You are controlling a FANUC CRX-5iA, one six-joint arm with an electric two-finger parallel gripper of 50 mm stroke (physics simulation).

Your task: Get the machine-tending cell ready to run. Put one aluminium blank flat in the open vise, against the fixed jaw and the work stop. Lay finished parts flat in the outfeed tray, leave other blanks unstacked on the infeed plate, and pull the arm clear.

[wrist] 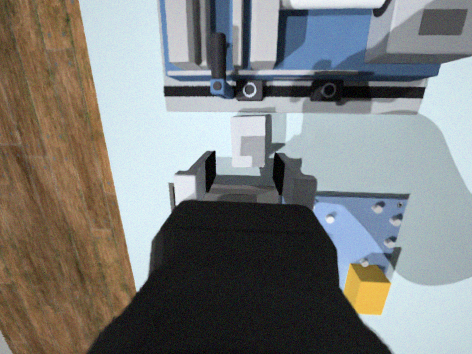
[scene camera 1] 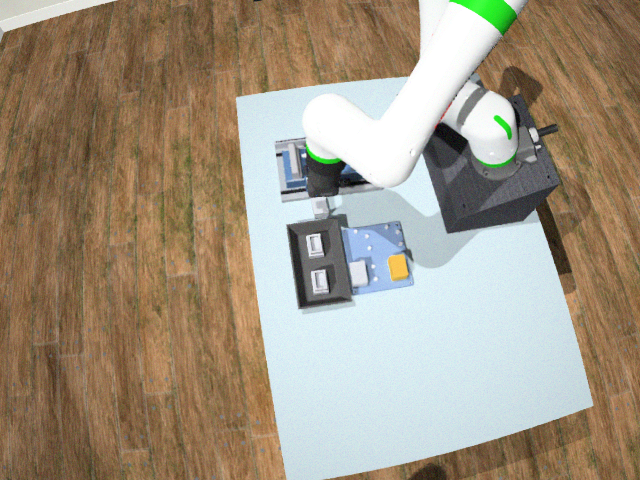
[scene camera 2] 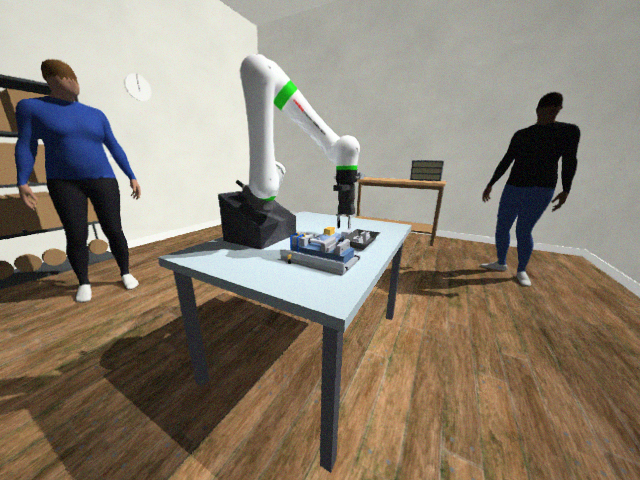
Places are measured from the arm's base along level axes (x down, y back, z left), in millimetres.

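Pixels of known places: gripper, between the fingertips: [wrist: 244, 164] [scene camera 1: 319, 192] [scene camera 2: 343, 228]; arm's base, origin of its link: [scene camera 1: 497, 156] [scene camera 2: 260, 204].
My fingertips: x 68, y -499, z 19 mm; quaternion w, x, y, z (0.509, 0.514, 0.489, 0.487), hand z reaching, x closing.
Ahead of a thing's pixels: the offset from my fingertips to its top centre. "spot": to the spot under its first point. Level surfaces: height alone.
My gripper [scene camera 2: 344, 225] [wrist: 244, 164] is open and empty, pointing down above the table between the vise and the outfeed tray. A loose grey aluminium blank @(dx +82, dy +0, dz -6 mm) [scene camera 1: 320, 207] [wrist: 248, 142] lies on the table beside the vise, ahead of the fingertips in the wrist view. The vise @(dx +19, dy +43, dz -136 mm) [scene camera 1: 294, 161] [scene camera 2: 320, 260] [wrist: 300, 105] has parted jaws; no blank shows in the visible part of the gap. A black work stop rod @(dx +22, dy -26, dz -84 mm) [wrist: 218, 55] reaches towards that gap. The outfeed tray [scene camera 1: 339, 263] holds two pocketed finished parts @(spot: dx +85, dy -28, dz +116 mm) [scene camera 1: 315, 245] @(spot: dx +85, dy -29, dz +220 mm) [scene camera 1: 320, 282]. A grey blank @(dx +74, dy +74, dz +210 mm) [scene camera 1: 358, 273] lies on the infeed plate @(dx +110, dy +137, dz +163 mm) [scene camera 1: 382, 250] [wrist: 350, 240].
An orange block @(dx +74, dy +185, dz +207 mm) [scene camera 1: 398, 267] [scene camera 2: 329, 230] [wrist: 367, 290] stands on the infeed plate among small white pegs. The black robot pedestal [scene camera 1: 491, 206] [scene camera 2: 253, 222] stands on the table @(dx +118 mm) [scene camera 1: 413, 361] [scene camera 2: 242, 279]. Two people stand beyond the table.
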